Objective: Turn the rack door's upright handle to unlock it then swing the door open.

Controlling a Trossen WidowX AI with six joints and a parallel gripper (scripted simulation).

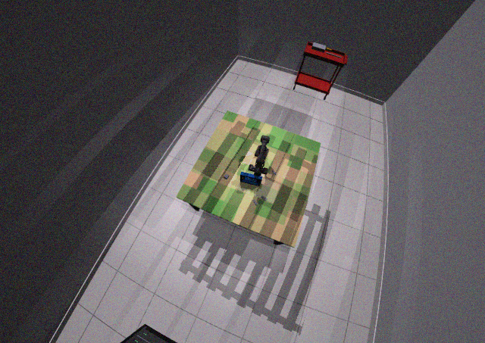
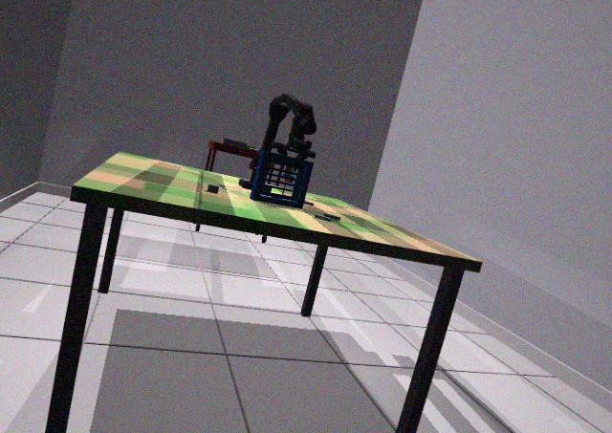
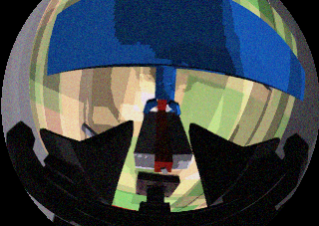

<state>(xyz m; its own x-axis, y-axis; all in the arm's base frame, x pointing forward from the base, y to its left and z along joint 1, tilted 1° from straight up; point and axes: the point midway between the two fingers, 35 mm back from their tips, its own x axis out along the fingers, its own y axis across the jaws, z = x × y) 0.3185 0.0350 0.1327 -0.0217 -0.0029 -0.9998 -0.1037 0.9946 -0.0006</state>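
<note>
Now: the upright handle 2 cm below my gripper tip and 1 cm behind it.
</note>
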